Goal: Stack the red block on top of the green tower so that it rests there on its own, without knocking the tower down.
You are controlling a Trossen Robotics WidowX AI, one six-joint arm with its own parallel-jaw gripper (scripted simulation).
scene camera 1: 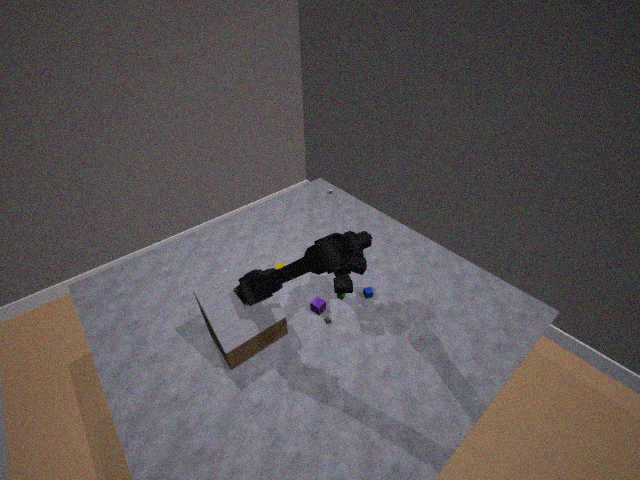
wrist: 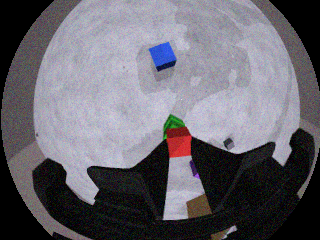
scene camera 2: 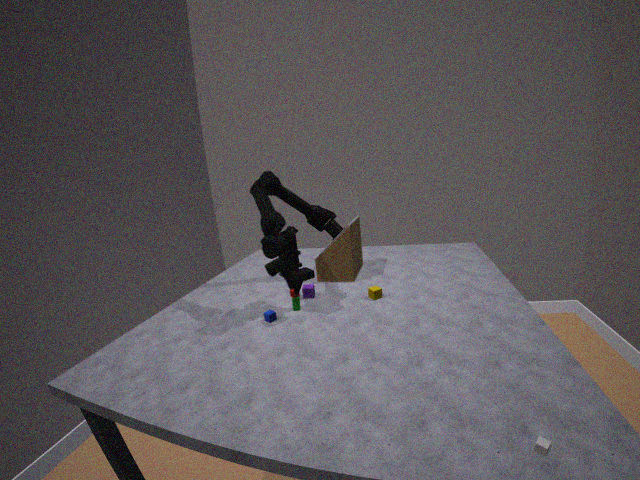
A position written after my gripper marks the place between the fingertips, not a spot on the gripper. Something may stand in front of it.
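A red block is carried by my gripper (scene camera 2: 295,293); the wrist view shows the gripper too (wrist: 178,141).
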